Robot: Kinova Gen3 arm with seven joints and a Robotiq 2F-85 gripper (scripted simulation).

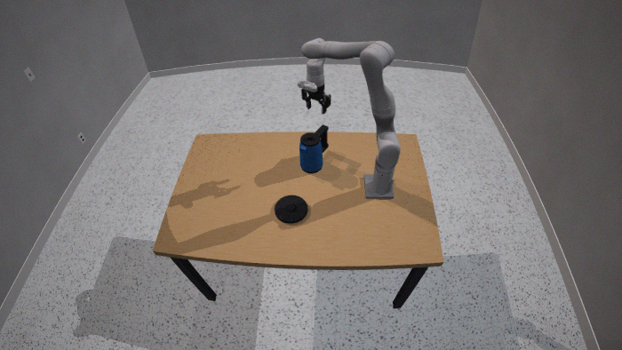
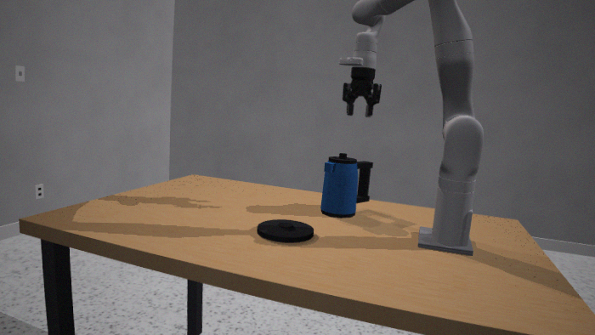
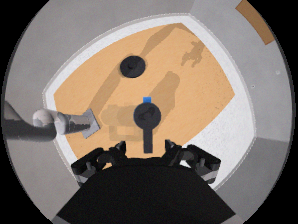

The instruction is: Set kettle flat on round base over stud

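Right now the blue kettle is 2 cm ahead of my hand, 1 cm to the left of it and 23 cm below it. The rest, counted from my hand: round black base (11 cm ahead, 32 cm to the left, 32 cm below).
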